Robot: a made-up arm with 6 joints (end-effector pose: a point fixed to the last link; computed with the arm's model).
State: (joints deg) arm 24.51 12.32 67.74 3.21 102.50 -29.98
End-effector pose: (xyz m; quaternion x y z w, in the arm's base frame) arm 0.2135 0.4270 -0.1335 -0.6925 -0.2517 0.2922 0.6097
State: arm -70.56 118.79 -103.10 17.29 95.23 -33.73
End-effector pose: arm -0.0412 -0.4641 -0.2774 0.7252 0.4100 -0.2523 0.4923
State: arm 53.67 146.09 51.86 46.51 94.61 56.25
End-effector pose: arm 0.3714 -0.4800 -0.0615 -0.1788 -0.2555 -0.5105 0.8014
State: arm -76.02 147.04 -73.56 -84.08 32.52 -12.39
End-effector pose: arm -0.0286 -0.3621 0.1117 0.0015 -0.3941 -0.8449 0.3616
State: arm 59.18 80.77 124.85 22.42 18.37 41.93
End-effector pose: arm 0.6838 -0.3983 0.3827 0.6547 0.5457 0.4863 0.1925
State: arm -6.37 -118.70 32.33 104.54 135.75 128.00
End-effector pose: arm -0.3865 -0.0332 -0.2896 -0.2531 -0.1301 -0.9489 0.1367
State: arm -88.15 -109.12 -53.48 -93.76 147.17 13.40
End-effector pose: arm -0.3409 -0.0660 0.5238 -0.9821 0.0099 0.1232 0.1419
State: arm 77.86 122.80 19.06 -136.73 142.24 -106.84
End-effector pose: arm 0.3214 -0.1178 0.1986 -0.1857 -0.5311 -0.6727 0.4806
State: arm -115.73 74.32 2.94 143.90 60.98 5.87
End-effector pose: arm -0.6081 0.1188 0.0975 0.2325 -0.7528 -0.2925 0.5419
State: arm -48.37 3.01 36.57 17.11 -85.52 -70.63
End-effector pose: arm -0.2842 0.5667 -0.1102 0.2295 0.3856 -0.6568 0.6060
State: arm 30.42 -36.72 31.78 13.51 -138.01 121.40
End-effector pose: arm 0.0611 0.6005 -0.4701 -0.3545 -0.5938 -0.7220 0.0196
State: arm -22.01 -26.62 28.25 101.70 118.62 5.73
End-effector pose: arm -0.2960 0.4262 -0.2249 -0.4883 0.4810 0.6642 0.2984
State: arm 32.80 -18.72 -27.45 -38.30 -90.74 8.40
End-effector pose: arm -0.1375 0.5779 0.0364 0.1283 0.1196 -0.5887 0.7891
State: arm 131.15 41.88 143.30 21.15 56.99 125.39
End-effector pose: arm -0.2553 -0.0155 0.6644 0.7388 -0.0898 0.1693 0.6461
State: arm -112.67 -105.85 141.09 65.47 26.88 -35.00
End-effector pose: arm 0.0775 0.1025 0.9399 0.3174 0.3542 -0.1884 0.8593
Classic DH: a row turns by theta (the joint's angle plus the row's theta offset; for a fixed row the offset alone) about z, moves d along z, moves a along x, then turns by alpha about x. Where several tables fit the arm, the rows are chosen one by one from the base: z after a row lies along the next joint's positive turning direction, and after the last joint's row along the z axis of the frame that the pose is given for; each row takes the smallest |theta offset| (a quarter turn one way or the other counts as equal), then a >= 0, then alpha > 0; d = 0 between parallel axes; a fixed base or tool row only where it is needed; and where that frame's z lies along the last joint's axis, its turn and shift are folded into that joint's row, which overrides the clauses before.
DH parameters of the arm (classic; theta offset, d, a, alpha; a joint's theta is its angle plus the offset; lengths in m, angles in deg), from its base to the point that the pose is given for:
base (fixed): 0 0.15 0 90
joint 1: 0 0.09 -0.06 90
joint 2: 0 0.28 0.09 -90
joint 3: -90 -0.4 0.11 90
joint 4: -90 0.11 0.23 90
joint 5: 90 0 0.08 -90
joint 6: 0 0 0.1 90
tool (fixed): 180 0.12 0 0

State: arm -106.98 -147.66 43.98 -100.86 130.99 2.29
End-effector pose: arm -0.1988 -0.2490 0.5369 -0.5648 0.5845 0.5088 0.2838
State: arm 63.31 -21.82 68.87 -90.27 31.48 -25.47
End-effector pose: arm 0.3229 0.1254 -0.2237 -0.0409 -0.5329 0.8264 0.1770
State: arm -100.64 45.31 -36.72 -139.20 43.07 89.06
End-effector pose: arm -0.1322 0.2594 0.0234 -0.3610 -0.5058 -0.6863 0.3779
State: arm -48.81 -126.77 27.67 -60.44 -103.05 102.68
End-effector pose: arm -0.5072 -0.5561 0.4932 0.2767 0.1120 0.0893 0.9502
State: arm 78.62 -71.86 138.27 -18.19 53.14 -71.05
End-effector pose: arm 0.2977 0.1967 -0.4953 0.3131 0.9013 -0.2979 0.0282
